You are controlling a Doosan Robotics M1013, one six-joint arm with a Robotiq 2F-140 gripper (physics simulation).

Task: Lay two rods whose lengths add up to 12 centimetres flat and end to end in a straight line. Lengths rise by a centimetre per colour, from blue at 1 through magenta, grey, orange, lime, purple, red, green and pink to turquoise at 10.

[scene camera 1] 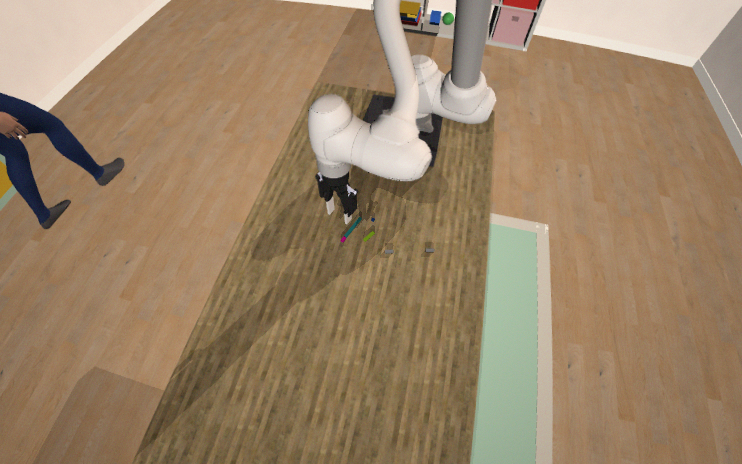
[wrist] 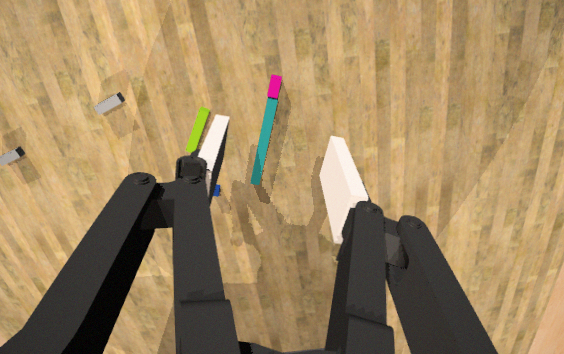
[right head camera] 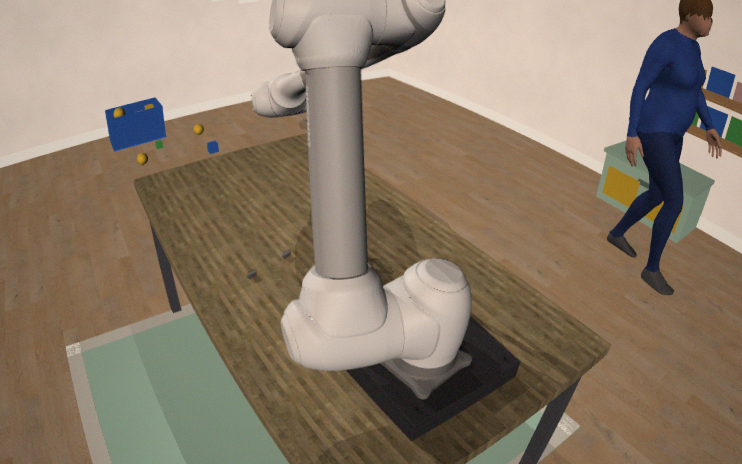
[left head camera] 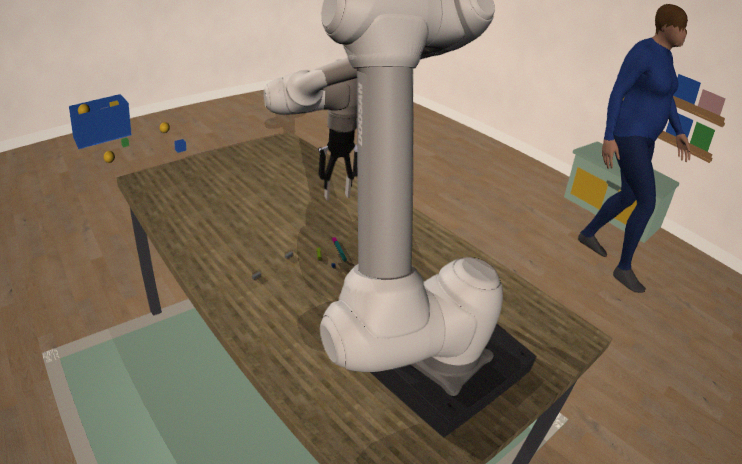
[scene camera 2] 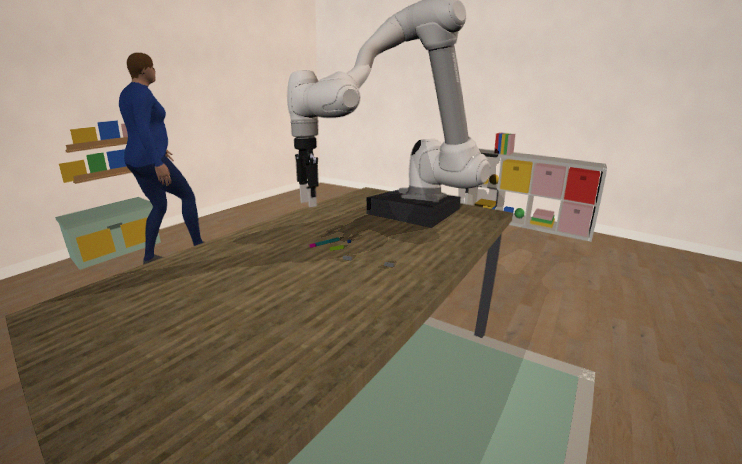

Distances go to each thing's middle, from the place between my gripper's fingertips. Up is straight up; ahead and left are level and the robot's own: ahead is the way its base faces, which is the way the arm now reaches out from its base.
Right now my hand is 60 mm past the turquoise rod (wrist: 271,105), 30 mm to the right of it and 160 mm above it.
